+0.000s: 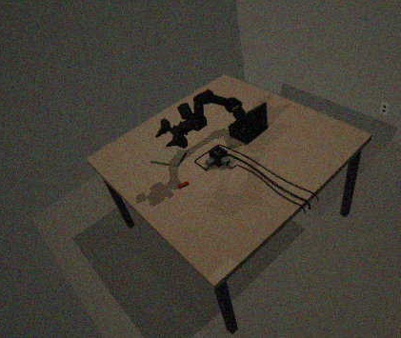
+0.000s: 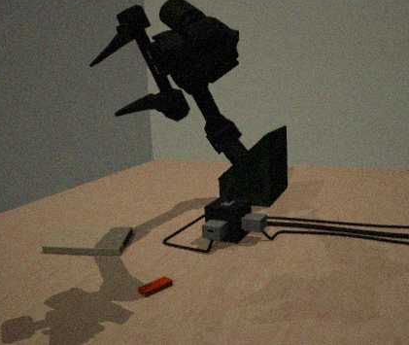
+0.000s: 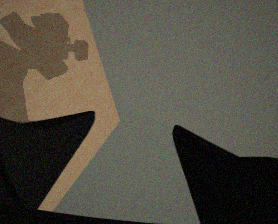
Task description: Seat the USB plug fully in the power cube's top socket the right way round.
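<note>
The USB plug lies 31 cm behind my gripper tip, 24 cm below it and 1 cm to the left of it. Also, from my gripper tip: orange block 33 cm below, 4 cm behind, 3 cm to the left.
</note>
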